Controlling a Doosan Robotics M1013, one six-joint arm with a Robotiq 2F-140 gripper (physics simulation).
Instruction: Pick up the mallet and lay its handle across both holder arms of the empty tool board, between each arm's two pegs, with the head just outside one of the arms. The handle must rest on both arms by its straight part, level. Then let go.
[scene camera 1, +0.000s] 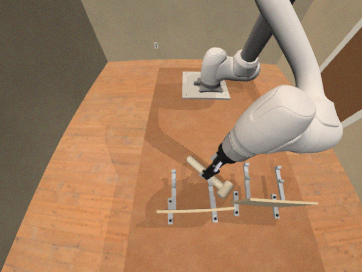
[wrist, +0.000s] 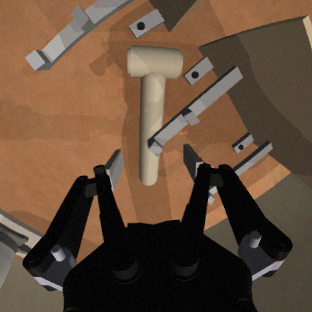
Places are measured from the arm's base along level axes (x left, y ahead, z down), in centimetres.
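Pixels of known places: gripper, fingertip midpoint: (scene camera 1: 207, 167) (wrist: 152, 154); arm's base at its link origin: (scene camera 1: 209, 85) (wrist: 3, 232).
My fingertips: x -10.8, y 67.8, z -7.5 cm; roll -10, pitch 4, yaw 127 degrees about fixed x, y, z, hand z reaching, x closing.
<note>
For each thing: its middle in the pictures, then the offset to it from my fingertips.
- pale wooden mallet at the middle of its body: (wrist: 150, 127) (scene camera 1: 207, 174) dy +1.4, dx +1.2, dz +6.7 cm
- left tool board at the middle of its body: (wrist: 240, 137) (scene camera 1: 193, 195) dy +11.8, dx -6.7, dz -0.7 cm
The pale wooden mallet (scene camera 1: 224, 189) (wrist: 152, 112) lies below my gripper, its head at the top of the wrist view. One holder arm (scene camera 1: 212, 198) (wrist: 216, 94) of the left tool board (scene camera 1: 190, 211) (wrist: 285, 62) passes above its handle. This board's other arm (scene camera 1: 173, 182) (wrist: 254, 158) stands to the left in the scene view. No tool shows on these two arms. My gripper (scene camera 1: 205, 175) (wrist: 152, 154) is open above the mallet. In the wrist view its fingers appear on either side of the handle's end; their height above it is hard to tell.
A second board (scene camera 1: 285, 203) (wrist: 176, 9) stands to the right in the scene view, with two pegged arms (scene camera 1: 247, 184) (scene camera 1: 280, 186); one arm (wrist: 59, 44) shows in the wrist view's upper left. Small grey brackets (scene camera 1: 236, 203) (wrist: 198, 71) sit at the boards. The robot's base plate (scene camera 1: 190, 92) is behind.
</note>
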